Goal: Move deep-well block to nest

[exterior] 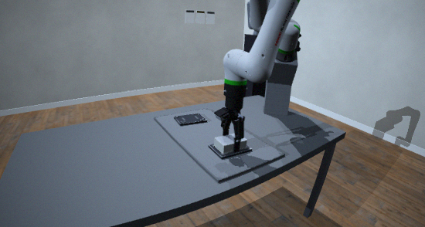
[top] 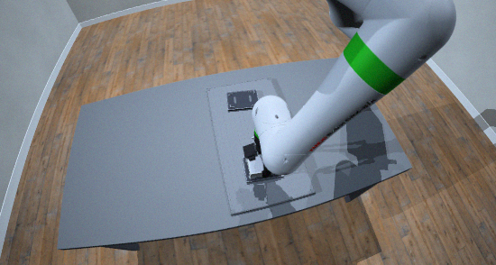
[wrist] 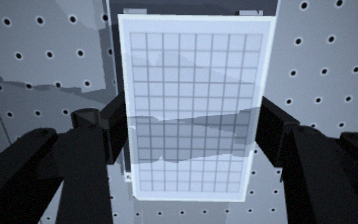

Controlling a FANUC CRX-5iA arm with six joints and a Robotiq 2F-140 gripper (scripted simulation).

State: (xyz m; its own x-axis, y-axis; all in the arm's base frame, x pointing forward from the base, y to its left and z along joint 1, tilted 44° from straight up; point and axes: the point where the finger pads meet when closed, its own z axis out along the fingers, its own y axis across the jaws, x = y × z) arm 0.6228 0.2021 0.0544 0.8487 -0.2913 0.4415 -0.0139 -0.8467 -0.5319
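Now: hand 10 mm above the white 96-well deep-well block. Also, from my hand: plate nest 390 mm to the right, 30 mm below, 20 mm ahead.
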